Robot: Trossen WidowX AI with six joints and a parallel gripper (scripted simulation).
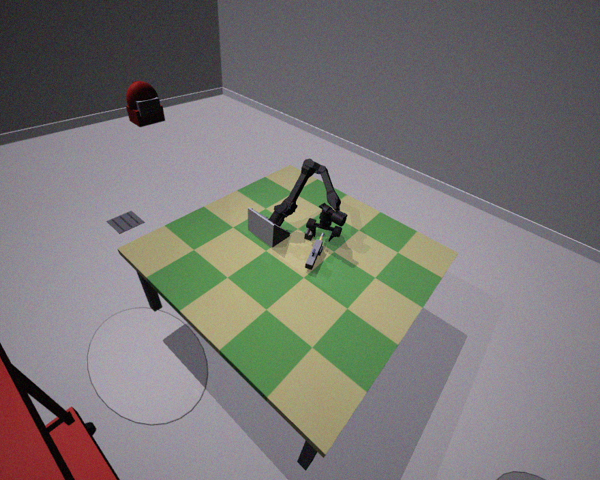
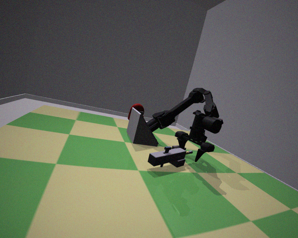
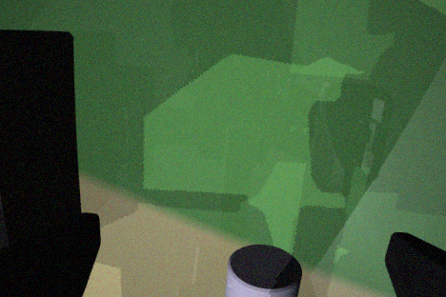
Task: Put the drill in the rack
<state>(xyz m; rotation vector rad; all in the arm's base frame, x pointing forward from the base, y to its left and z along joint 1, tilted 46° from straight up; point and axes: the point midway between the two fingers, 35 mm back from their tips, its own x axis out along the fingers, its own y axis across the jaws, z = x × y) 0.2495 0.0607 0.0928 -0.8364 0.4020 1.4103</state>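
The drill lies 10 mm ahead of my gripper tip, 50 mm to the right of it and 30 mm above it. Also, from my gripper tip: dark key (40 mm ahead, 170 mm to the right, 30 mm above); grey block (30 mm ahead, 140 mm to the right, 20 mm above); rack (80 mm behind).
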